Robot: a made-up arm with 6 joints.
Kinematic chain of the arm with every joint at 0, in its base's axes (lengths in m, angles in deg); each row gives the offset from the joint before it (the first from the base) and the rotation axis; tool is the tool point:
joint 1: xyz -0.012 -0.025 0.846 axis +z
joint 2: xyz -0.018 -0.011 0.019 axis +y
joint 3: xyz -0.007 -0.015 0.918 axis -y
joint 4: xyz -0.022 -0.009 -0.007 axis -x
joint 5: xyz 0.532 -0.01 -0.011 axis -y
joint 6: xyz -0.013 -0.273 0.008 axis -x
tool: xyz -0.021 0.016 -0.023
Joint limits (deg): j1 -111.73..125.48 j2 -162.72..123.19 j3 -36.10..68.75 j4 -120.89..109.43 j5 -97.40..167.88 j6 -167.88..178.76
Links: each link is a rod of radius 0.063 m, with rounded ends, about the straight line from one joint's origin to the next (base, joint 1, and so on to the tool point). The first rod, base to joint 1, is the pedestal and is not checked.
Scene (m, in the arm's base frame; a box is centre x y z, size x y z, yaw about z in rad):
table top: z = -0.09
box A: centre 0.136 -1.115 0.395 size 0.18 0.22 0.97 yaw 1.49
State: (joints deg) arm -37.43 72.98 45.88 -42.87 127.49 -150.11
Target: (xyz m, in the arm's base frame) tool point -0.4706 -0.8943 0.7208
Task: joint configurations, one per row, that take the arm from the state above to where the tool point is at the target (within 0.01 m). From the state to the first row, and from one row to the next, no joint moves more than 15 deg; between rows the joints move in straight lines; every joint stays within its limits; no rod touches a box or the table.
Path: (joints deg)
1: -48.53 64.96 41.12 -41.57 126.86 -150.35
2: -59.64 56.93 36.35 -40.27 126.24 -150.60
3: -70.74 48.91 31.59 -38.97 125.61 -150.84
4: -82.02 54.44 26.09 -38.54 125.37 -151.17
5: -93.29 59.97 20.59 -38.11 125.13 -151.50
6: -104.56 65.50 15.09 -37.67 124.89 -151.83

